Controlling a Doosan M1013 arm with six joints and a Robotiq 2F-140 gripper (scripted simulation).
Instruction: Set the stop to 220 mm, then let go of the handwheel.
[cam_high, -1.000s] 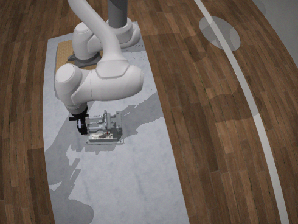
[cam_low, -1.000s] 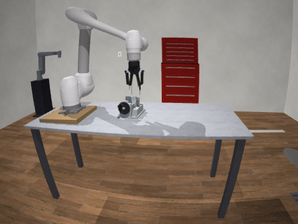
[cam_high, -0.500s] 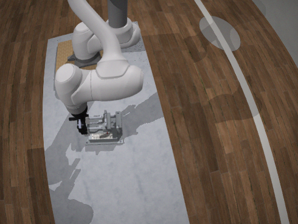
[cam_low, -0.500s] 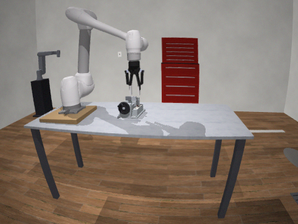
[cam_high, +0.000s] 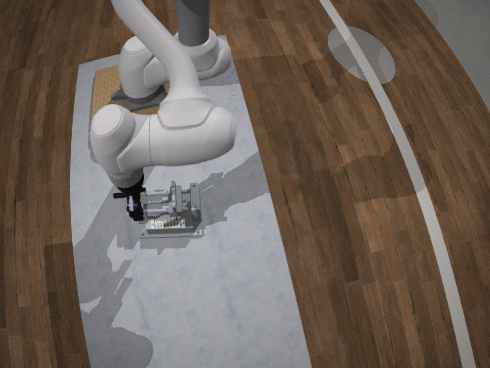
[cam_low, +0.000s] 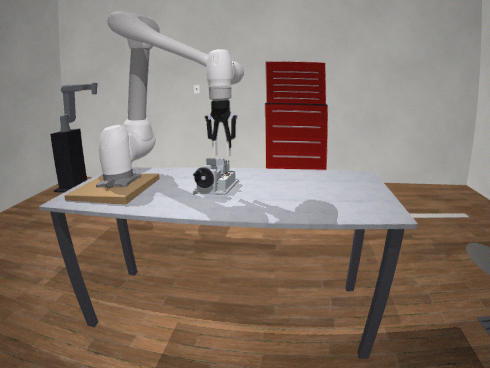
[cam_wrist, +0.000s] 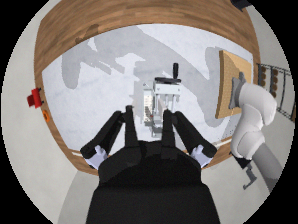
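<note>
The black handwheel is 9 cm below my hand, 9 cm behind it and 6 cm to the right of it. The rest, counted from my hand: grey stop fixture: 10 cm below, 9 cm to the left, 4 cm behind.
</note>
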